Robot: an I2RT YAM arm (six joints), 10 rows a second.
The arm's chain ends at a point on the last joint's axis. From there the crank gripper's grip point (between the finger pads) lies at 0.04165 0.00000 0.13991 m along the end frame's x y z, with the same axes.
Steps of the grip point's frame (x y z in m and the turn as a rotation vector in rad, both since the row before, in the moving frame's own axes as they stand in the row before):
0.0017 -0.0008 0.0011 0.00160 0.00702 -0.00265
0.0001 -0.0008 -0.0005 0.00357 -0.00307 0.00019
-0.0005 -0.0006 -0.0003 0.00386 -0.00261 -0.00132
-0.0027 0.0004 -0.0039 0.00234 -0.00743 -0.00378
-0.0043 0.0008 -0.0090 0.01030 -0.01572 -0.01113
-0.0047 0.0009 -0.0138 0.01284 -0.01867 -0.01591
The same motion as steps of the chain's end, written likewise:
0.0007 -0.0005 0.0014 0.00160 0.00702 -0.00265
0.0005 -0.0003 -0.0006 0.00357 -0.00307 0.00019
-0.0001 0.0000 -0.0004 0.00386 -0.00261 -0.00132
-0.0017 0.0009 -0.0042 0.00234 -0.00743 -0.00378
-0.0021 0.0027 -0.0096 0.01030 -0.01572 -0.01113
-0.0021 0.0033 -0.0145 0.01284 -0.01867 -0.01591

